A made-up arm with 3 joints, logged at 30 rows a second.
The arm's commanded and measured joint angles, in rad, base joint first. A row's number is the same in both.
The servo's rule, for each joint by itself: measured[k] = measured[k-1] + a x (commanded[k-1-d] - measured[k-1]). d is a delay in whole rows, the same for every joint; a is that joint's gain. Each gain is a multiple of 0.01, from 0.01 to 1. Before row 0 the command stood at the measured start. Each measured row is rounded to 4 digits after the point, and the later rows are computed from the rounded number. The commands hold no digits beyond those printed.
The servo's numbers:
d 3
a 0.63 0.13 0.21
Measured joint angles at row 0:
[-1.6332 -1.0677 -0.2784]
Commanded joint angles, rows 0 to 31:
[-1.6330 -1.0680 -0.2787]
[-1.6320 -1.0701 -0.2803]
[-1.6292 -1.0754 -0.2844]
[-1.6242 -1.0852 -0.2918]
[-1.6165 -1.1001 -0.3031]
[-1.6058 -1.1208 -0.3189]
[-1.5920 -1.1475 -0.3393]
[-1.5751 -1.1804 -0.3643]
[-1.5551 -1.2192 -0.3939]
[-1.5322 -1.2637 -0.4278]
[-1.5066 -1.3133 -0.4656]
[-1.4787 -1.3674 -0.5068]
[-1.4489 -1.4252 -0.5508]
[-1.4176 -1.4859 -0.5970]
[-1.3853 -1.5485 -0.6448]
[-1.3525 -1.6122 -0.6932]
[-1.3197 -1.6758 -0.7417]
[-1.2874 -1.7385 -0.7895]
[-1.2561 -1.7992 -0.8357]
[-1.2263 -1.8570 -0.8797]
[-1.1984 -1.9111 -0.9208]
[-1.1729 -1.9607 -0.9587]
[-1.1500 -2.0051 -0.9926]
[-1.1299 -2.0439 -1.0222]
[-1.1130 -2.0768 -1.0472]
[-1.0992 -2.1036 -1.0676]
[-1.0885 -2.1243 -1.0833]
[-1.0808 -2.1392 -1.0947]
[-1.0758 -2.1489 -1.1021]
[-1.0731 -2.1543 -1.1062]
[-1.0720 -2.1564 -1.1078]
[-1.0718 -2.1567 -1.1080]
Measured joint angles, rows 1 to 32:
[-1.6332 -1.0677 -0.2784]
[-1.6332 -1.0677 -0.2784]
[-1.6332 -1.0677 -0.2784]
[-1.6331 -1.0677 -0.2785]
[-1.6324 -1.0680 -0.2789]
[-1.6304 -1.0690 -0.2801]
[-1.6265 -1.0711 -0.2826]
[-1.6202 -1.0749 -0.2869]
[-1.6111 -1.0809 -0.2936]
[-1.5991 -1.0896 -0.3032]
[-1.5840 -1.1014 -0.3160]
[-1.5658 -1.1167 -0.3324]
[-1.5446 -1.1358 -0.3524]
[-1.5207 -1.1589 -0.3762]
[-1.4942 -1.1860 -0.4036]
[-1.4657 -1.2171 -0.4345]
[-1.4354 -1.2520 -0.4686]
[-1.4038 -1.2905 -0.5056]
[-1.3715 -1.3323 -0.5450]
[-1.3389 -1.3770 -0.5863]
[-1.3065 -1.4240 -0.6290]
[-1.2747 -1.4728 -0.6724]
[-1.2442 -1.5227 -0.7159]
[-1.2153 -1.5732 -0.7589]
[-1.1886 -1.6236 -0.8009]
[-1.1643 -1.6732 -0.8412]
[-1.1426 -1.7214 -0.8792]
[-1.1240 -1.7676 -0.9145]
[-1.1084 -1.8113 -0.9467]
[-1.0959 -1.8520 -0.9754]
[-1.0864 -1.8893 -1.0005]
[-1.0797 -1.9230 -1.0218]

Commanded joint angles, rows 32 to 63:
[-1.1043 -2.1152 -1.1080]
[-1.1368 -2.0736 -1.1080]
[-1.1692 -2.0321 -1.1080]
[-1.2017 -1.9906 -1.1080]
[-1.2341 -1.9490 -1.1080]
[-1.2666 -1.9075 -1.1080]
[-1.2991 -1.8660 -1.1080]
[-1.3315 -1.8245 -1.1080]
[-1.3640 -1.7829 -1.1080]
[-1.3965 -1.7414 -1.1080]
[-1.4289 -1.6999 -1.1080]
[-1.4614 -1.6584 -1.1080]
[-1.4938 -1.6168 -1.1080]
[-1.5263 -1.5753 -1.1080]
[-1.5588 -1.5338 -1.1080]
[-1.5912 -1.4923 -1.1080]
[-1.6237 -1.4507 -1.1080]
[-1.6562 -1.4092 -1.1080]
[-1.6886 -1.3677 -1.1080]
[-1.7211 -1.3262 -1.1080]
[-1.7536 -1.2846 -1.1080]
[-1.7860 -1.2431 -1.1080]
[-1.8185 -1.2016 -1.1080]
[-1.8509 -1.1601 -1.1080]
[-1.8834 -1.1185 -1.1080]
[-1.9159 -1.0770 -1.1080]
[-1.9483 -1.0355 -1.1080]
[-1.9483 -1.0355 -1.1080]
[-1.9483 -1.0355 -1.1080]
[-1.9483 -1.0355 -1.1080]
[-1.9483 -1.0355 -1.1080]
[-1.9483 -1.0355 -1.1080]
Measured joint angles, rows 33 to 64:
[-1.0755 -1.9531 -1.0395]
[-1.0733 -1.9795 -1.0538]
[-1.0724 -2.0025 -1.0652]
[-1.0925 -2.0172 -1.0742]
[-1.1204 -2.0245 -1.0813]
[-1.1511 -2.0255 -1.0869]
[-1.1830 -2.0210 -1.0913]
[-1.2152 -2.0116 -1.0948]
[-1.2476 -1.9981 -1.0976]
[-1.2800 -1.9809 -1.0998]
[-1.3124 -1.9606 -1.1015]
[-1.3449 -1.9375 -1.1029]
[-1.3774 -1.9120 -1.1040]
[-1.4098 -1.8844 -1.1048]
[-1.4423 -1.8550 -1.1055]
[-1.4747 -1.8240 -1.1060]
[-1.5072 -1.7917 -1.1064]
[-1.5397 -1.7582 -1.1067]
[-1.5721 -1.7236 -1.1070]
[-1.6046 -1.6881 -1.1072]
[-1.6371 -1.6518 -1.1074]
[-1.6695 -1.6149 -1.1075]
[-1.7020 -1.5774 -1.1076]
[-1.7345 -1.5393 -1.1077]
[-1.7669 -1.5008 -1.1078]
[-1.7994 -1.4619 -1.1078]
[-1.8318 -1.4227 -1.1078]
[-1.8643 -1.3832 -1.1078]
[-1.8968 -1.3434 -1.1078]
[-1.9292 -1.3034 -1.1078]
[-1.9412 -1.2686 -1.1078]
[-1.9457 -1.2383 -1.1078]

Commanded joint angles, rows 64 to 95:
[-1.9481 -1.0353 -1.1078]
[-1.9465 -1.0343 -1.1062]
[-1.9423 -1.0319 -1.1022]
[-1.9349 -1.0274 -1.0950]
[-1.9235 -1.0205 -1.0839]
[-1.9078 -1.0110 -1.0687]
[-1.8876 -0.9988 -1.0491]
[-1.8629 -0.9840 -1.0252]
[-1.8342 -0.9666 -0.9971]
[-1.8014 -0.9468 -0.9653]
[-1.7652 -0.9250 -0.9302]
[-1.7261 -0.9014 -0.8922]
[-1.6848 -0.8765 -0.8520]
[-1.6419 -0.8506 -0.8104]
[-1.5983 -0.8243 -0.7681]
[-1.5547 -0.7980 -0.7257]
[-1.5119 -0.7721 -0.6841]
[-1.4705 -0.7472 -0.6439]
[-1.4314 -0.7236 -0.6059]
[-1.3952 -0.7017 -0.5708]
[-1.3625 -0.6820 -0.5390]
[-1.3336 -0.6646 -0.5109]
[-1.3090 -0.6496 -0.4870]
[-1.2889 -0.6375 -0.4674]
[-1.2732 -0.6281 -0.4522]
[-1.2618 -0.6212 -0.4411]
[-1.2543 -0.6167 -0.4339]
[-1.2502 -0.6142 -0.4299]
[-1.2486 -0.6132 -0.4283]
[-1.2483 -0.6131 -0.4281]
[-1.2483 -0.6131 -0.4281]
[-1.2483 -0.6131 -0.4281]
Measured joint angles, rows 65 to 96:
[-1.9473 -1.2119 -1.1078]
[-1.9479 -1.1890 -1.1078]
[-1.9482 -1.1690 -1.1078]
[-1.9481 -1.1516 -1.1078]
[-1.9471 -1.1364 -1.1075]
[-1.9441 -1.1228 -1.1064]
[-1.9383 -1.1104 -1.1040]
[-1.9290 -1.0987 -1.0998]
[-1.9156 -1.0873 -1.0933]
[-1.8980 -1.0758 -1.0840]
[-1.8759 -1.0639 -1.0717]
[-1.8496 -1.0513 -1.0560]
[-1.8192 -1.0377 -1.0370]
[-1.7852 -1.0230 -1.0146]
[-1.7480 -1.0072 -0.9889]
[-1.7082 -0.9902 -0.9602]
[-1.6664 -0.9721 -0.9287]
[-1.6235 -0.9529 -0.8950]
[-1.5802 -0.9328 -0.8594]
[-1.5372 -0.9119 -0.8226]
[-1.4952 -0.8905 -0.7851]
[-1.4550 -0.8688 -0.7475]
[-1.4173 -0.8471 -0.7104]
[-1.3828 -0.8256 -0.6744]
[-1.3518 -0.8047 -0.6401]
[-1.3248 -0.7845 -0.6079]
[-1.3022 -0.7654 -0.5784]
[-1.2839 -0.7476 -0.5519]
[-1.2700 -0.7312 -0.5286]
[-1.2601 -0.7163 -0.5087]
[-1.2539 -0.7030 -0.4922]
[-1.2506 -0.6913 -0.4788]

